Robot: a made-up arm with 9 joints. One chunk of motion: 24 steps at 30 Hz.
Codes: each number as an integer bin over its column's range. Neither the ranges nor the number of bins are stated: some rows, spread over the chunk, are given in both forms.
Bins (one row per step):
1: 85 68 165 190 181 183 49 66 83
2: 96 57 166 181 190 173 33 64 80
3: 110 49 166 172 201 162 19 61 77
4: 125 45 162 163 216 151 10 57 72
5: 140 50 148 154 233 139 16 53 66
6: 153 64 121 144 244 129 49 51 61
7: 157 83 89 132 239 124 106 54 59
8: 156 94 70 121 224 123 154 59 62
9: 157 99 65 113 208 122 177 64 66
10: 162 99 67 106 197 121 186 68 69
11: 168 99 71 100 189 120 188 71 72
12: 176 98 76 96 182 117 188 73 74
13: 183 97 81 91 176 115 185 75 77
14: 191 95 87 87 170 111 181 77 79
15: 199 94 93 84 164 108 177 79 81
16: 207 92 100 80 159 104 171 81 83
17: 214 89 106 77 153 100 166 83 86
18: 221 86 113 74 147 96 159 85 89
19: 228 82 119 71 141 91 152 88 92
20: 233 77 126 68 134 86 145 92 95
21: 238 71 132 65 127 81 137 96 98
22: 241 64 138 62 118 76 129 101 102
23: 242 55 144 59 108 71 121 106 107
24: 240 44 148 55 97 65 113 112 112
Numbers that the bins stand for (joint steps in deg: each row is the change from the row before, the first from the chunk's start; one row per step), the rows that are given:
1: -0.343 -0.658 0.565 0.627 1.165 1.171 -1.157 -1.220 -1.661
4: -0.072 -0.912 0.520 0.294 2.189 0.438 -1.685 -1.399 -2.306
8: 0.138 -0.370 -0.866 -0.225 2.423 -0.203 0.264 -1.359 -2.893
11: 0.220 -0.315 -0.851 -0.485 1.399 -0.272 0.724 -1.121 -2.306
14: 0.376 -0.359 -0.610 -0.645 0.843 -0.478 0.629 -1.002 -1.895
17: 0.532 -0.426 -0.324 -0.769 0.346 -0.730 0.426 -0.883 -1.485
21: 0.695 -0.625 0.068 -0.917 -0.415 -1.165 0.034 -0.625 -0.781
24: 0.708 -0.923 0.309 -1.041 -1.292 -1.531 -0.291 -0.308 0.041
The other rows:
2: -0.269 -0.780 0.580 0.516 1.428 0.942 -1.374 -1.260 -1.837
3: -0.174 -0.868 0.580 0.405 1.750 0.690 -1.563 -1.320 -2.013
5: 0.030 -0.857 0.309 0.182 2.686 0.163 -1.604 -1.478 -2.658
6: 0.118 -0.702 -0.098 0.059 3.008 -0.066 -1.157 -1.518 -2.951
7: 0.145 -0.492 -0.580 -0.089 2.862 -0.180 -0.386 -1.458 -3.069
9: 0.145 -0.315 -0.941 -0.324 1.955 -0.226 0.575 -1.260 -2.658
10: 0.179 -0.315 -0.911 -0.411 1.633 -0.249 0.696 -1.181 -2.482
12: 0.274 -0.326 -0.776 -0.534 1.194 -0.340 0.724 -1.081 -2.189
13: 0.322 -0.337 -0.700 -0.596 1.019 -0.386 0.683 -1.042 -2.013
15: 0.430 -0.370 -0.520 -0.682 0.668 -0.547 0.575 -0.962 -1.778
16: 0.484 -0.393 -0.414 -0.732 0.522 -0.638 0.494 -0.923 -1.661
18: 0.579 -0.459 -0.218 -0.806 0.170 -0.821 0.331 -0.843 -1.309
19: 0.627 -0.503 -0.128 -0.843 -0.005 -0.936 0.236 -0.784 -1.133
20: 0.661 -0.558 -0.023 -0.880 -0.210 -1.050 0.142 -0.704 -0.957
22: 0.715 -0.702 0.158 -0.954 -0.678 -1.279 -0.075 -0.526 -0.546
23: 0.722 -0.802 0.248 -0.991 -0.970 -1.394 -0.183 -0.427 -0.253

